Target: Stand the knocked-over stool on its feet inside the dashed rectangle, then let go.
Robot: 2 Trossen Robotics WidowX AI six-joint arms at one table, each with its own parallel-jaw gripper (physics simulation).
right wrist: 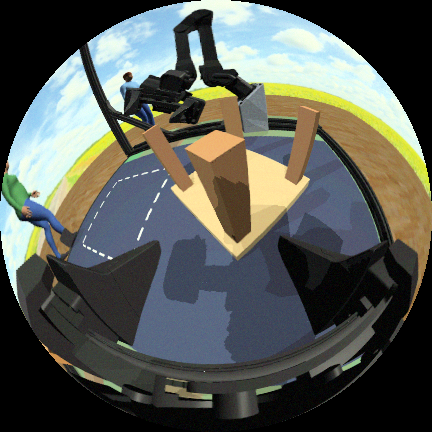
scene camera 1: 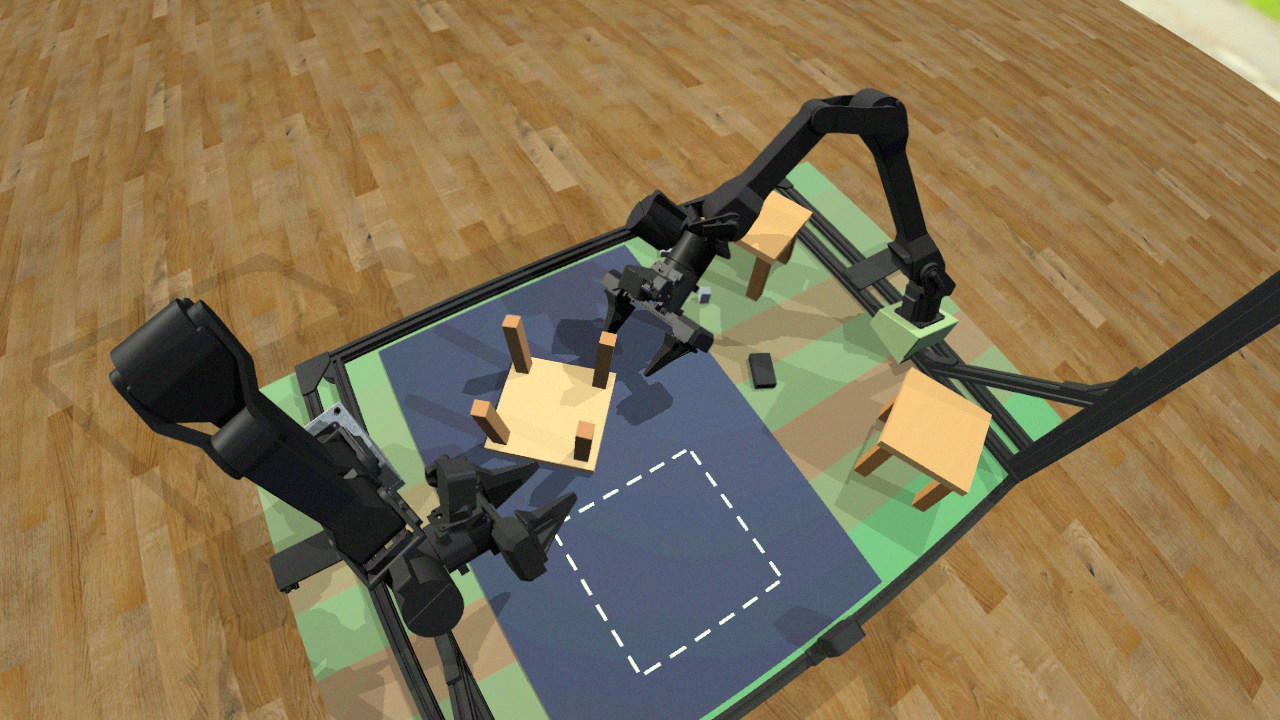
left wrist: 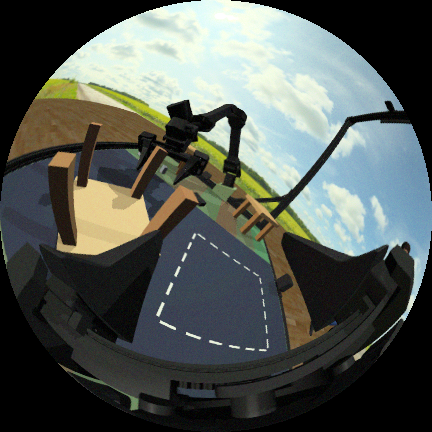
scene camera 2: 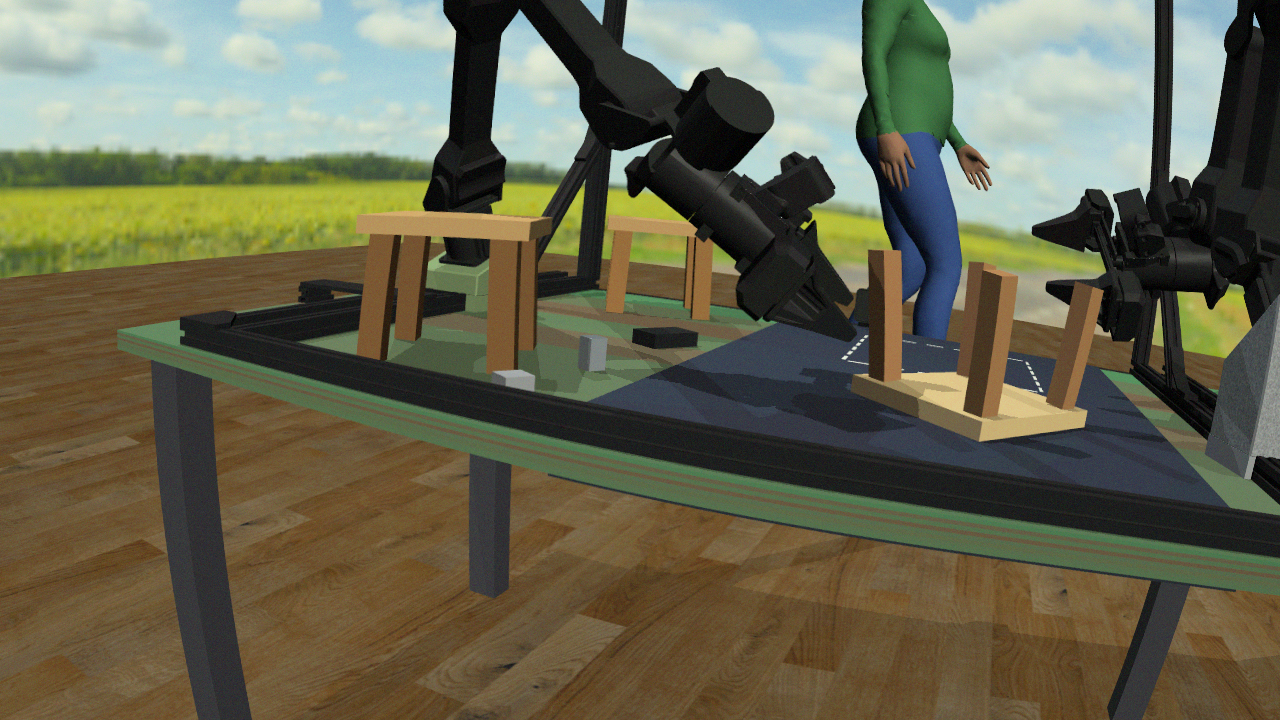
Labels:
My left gripper is open, with nothing in its grasp. Also in view: a stool. My right gripper is open, holding nothing. A black block rests on the table.

